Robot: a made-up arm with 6 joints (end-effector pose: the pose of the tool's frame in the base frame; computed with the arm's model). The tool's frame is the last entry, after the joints.
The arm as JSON. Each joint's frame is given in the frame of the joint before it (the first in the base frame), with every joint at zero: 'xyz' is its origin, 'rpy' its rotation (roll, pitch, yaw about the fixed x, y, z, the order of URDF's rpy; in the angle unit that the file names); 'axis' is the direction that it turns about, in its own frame. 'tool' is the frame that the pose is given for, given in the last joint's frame.
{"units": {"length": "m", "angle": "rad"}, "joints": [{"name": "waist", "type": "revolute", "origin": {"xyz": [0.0, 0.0, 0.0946], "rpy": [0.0, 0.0, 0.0]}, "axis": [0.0, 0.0, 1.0]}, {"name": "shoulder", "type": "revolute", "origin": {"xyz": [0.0, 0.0, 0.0], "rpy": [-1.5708, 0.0, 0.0]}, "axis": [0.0, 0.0, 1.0]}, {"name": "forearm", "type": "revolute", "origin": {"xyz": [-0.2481, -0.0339, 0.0], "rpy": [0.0, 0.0, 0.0]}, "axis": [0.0, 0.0, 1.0]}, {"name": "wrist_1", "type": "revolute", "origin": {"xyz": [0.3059, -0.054, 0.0], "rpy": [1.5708, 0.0, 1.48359]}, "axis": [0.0, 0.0, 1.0]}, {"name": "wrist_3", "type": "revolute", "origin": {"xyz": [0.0, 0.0, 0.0], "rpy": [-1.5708, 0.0, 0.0]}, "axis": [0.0, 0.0, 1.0]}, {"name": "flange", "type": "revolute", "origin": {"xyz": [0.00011, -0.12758, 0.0], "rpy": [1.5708, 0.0, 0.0]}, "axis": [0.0, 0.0, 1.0]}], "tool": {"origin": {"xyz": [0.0, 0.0, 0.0], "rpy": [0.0, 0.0, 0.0]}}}
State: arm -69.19 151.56 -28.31 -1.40 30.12 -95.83
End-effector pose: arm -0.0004 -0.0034 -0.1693 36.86 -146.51 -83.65
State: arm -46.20 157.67 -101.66 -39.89 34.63 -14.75
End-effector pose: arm 0.2992 -0.3793 -0.1825 1.43 -168.35 33.43
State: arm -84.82 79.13 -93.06 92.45 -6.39 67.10
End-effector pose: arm 0.0212 -0.3902 0.5113 60.66 -45.10 60.38
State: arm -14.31 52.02 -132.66 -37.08 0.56 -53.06
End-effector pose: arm -0.1152 0.0285 0.7488 -3.10 4.62 -104.39
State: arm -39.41 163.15 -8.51 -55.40 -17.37 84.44
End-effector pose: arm -0.0576 0.0878 -0.1259 -80.59 -102.58 -20.97
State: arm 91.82 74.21 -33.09 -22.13 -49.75 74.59
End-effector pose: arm -0.0478 0.3495 0.2062 -47.56 96.84 129.74
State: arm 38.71 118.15 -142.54 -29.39 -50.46 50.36
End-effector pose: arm 0.3070 0.3078 0.5874 -24.62 13.13 70.80
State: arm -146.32 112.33 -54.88 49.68 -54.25 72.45
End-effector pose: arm -0.4051 -0.1752 0.0641 63.87 -83.95 -61.44
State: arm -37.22 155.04 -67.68 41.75 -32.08 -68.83
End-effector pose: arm 0.2687 -0.2607 -0.2350 15.93 156.50 -49.75
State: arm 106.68 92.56 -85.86 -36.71 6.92 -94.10
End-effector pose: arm -0.1293 0.4637 0.3427 -87.49 -44.24 -21.35
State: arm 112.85 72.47 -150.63 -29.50 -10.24 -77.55
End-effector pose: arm 0.0041 -0.0384 0.7789 3.67 -4.02 6.10
